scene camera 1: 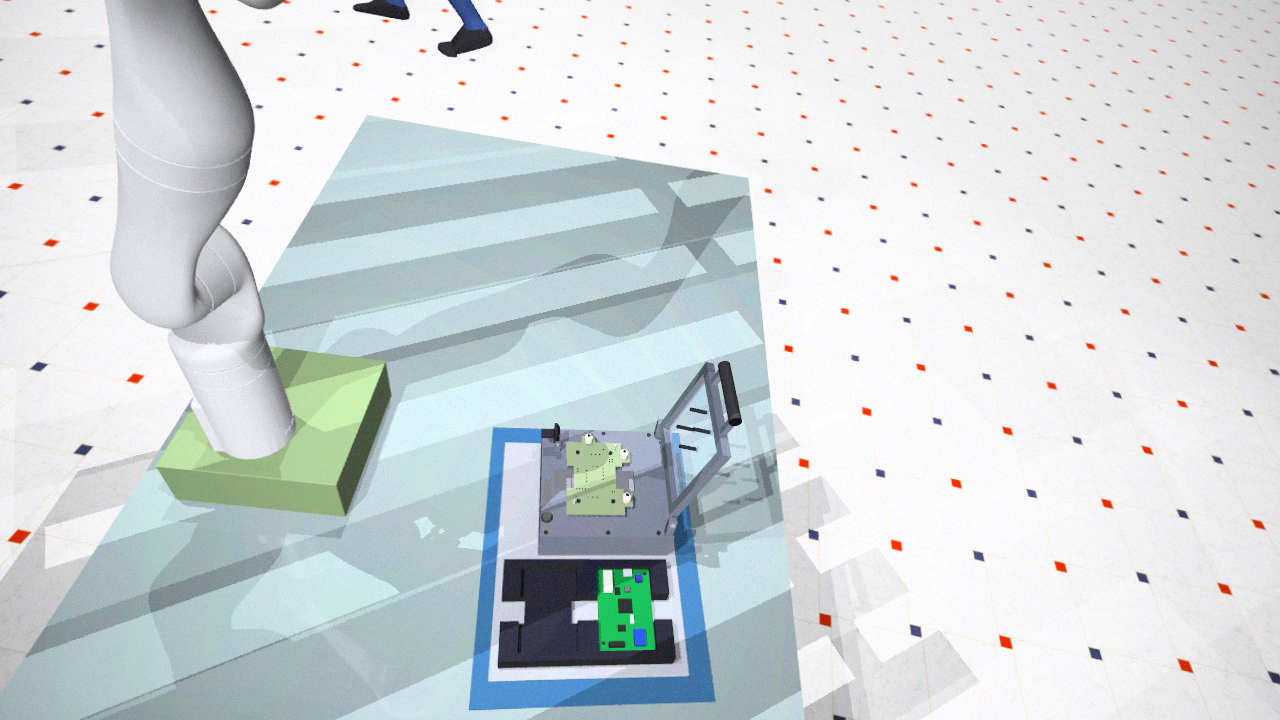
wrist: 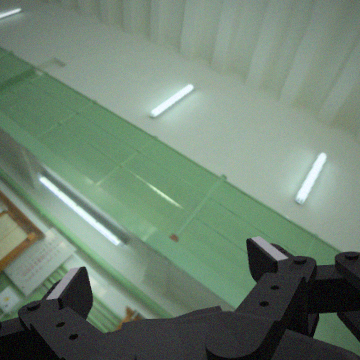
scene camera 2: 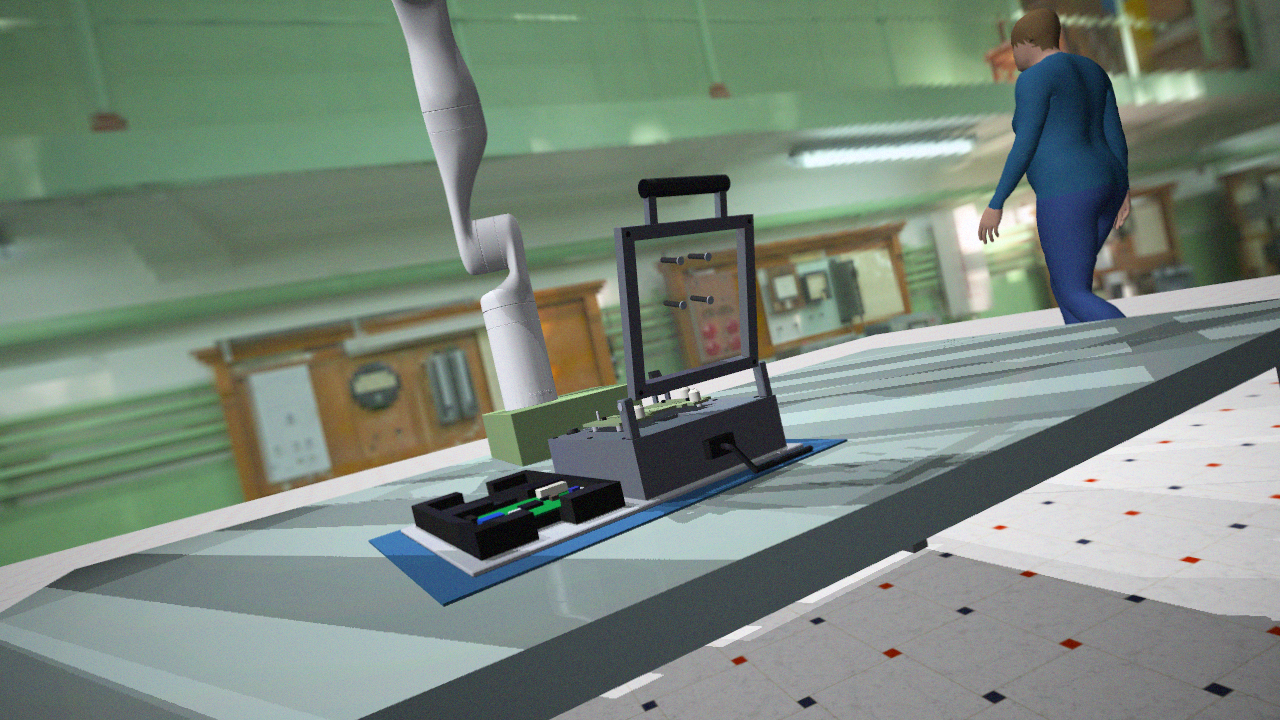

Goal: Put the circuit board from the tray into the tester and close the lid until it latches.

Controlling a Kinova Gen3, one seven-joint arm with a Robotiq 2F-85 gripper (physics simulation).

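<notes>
The green circuit board lies in the right part of the black tray. The grey tester stands beside the tray, with a pale green plate on its top. The tester's lid stands raised, its black handle at the top. My gripper is open and empty in the wrist view, facing the far wall and ceiling. It is out of frame in both scene views, far from board and tester.
The arm rises from a green base block left of the tester. Tester and tray stand on a blue-bordered mat near the table's edge. A black lever or cable sticks out of the tester's side. A person is beyond the table.
</notes>
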